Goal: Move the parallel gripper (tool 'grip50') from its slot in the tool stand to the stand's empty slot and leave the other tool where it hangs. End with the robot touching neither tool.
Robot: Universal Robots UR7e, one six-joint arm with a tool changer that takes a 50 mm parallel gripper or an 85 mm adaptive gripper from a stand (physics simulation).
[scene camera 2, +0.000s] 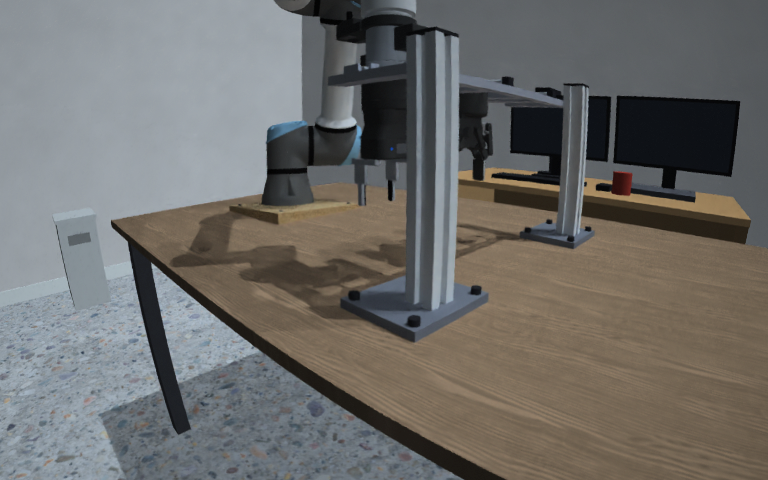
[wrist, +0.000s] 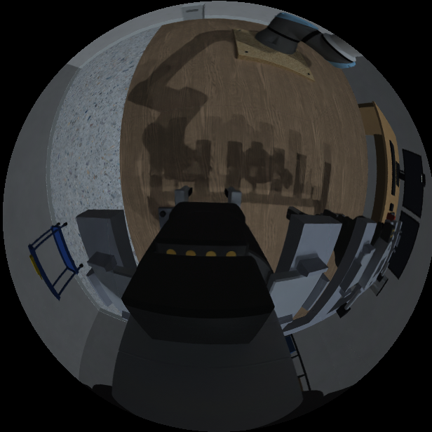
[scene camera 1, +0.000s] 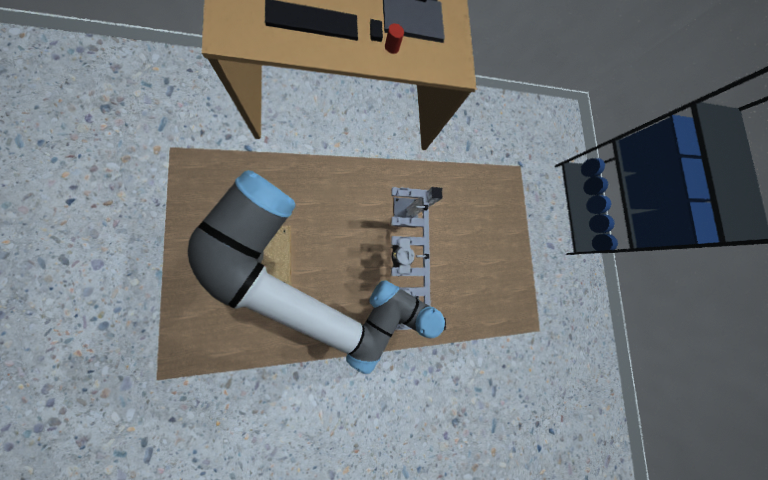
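Seen in the pictures: hand, its tool point: [scene camera 2: 389, 64]; arm's base, origin of its link: [scene camera 2: 287, 202].
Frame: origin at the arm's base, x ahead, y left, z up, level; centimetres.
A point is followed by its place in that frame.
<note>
The parallel gripper 'grip50' [scene camera 2: 376, 200] [wrist: 208, 192] hangs in the stand's near end slot, its fingers apart and empty, pointing down. The tool stand [scene camera 1: 426, 229] {x 69.1, y -8.5, z 27.1 cm} [scene camera 2: 433, 169] {x 65.1, y -43.5, z 15.7 cm} [wrist: 311, 240] holds it by fork prongs on both sides. The arm's wrist end [scene camera 1: 430, 322] is over this slot and hides the tool in scene camera 1. The arm's changer [scene camera 2: 380, 46] {x 54.6, y -36.7, z 30.8 cm} stands upright at the tool's top; in the wrist view they are very close or touching, and locking cannot be seen. The adaptive gripper [scene camera 1: 404, 255] [scene camera 2: 475, 135] hangs in the middle slot. The far end slot, beside its prong [scene camera 1: 403, 221] {x 61.3, y -3.9, z 27.1 cm}, is empty.
The stand's near post rises close beside the arm's wrist; its far post [scene camera 2: 573, 164] {x 75.5, y 1.3, z 14.6 cm} is at the other end. The robot's base plate [scene camera 1: 280, 254] {x 13.7, y -3.3, z 0.6 cm} [scene camera 2: 283, 213] {x 15.1, y -16.5, z 1.3 cm} [wrist: 272, 60] is on the table. A desk [scene camera 1: 334, 59] with a red cup [scene camera 1: 394, 39] [scene camera 2: 621, 183] stands beyond.
</note>
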